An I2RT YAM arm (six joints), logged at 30 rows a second.
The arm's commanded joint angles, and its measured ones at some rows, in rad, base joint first. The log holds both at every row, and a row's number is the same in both.
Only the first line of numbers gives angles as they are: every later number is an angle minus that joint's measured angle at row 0.
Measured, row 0:
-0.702, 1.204, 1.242, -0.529, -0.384, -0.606
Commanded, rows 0 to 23:
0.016, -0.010, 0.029, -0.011, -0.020, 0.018
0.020, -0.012, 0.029, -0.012, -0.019, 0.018
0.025, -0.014, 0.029, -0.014, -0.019, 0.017
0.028, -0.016, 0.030, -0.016, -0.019, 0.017
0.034, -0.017, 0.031, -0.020, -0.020, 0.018
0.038, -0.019, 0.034, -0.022, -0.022, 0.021
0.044, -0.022, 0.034, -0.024, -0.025, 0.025
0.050, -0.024, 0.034, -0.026, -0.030, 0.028
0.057, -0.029, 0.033, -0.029, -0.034, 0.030
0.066, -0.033, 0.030, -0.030, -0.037, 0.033
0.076, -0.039, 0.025, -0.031, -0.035, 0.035
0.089, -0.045, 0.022, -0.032, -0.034, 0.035
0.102, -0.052, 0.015, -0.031, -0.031, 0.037
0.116, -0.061, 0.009, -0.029, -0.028, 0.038
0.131, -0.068, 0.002, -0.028, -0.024, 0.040
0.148, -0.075, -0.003, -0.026, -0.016, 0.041
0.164, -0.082, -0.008, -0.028, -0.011, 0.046
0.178, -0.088, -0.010, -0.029, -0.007, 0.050
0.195, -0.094, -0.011, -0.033, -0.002, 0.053
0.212, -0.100, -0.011, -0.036, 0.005, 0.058
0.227, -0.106, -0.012, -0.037, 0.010, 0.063
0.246, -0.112, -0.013, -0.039, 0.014, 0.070
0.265, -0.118, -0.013, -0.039, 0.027, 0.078
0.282, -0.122, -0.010, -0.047, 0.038, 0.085
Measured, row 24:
0.246, -0.099, -0.001, -0.012, 0.015, 0.050
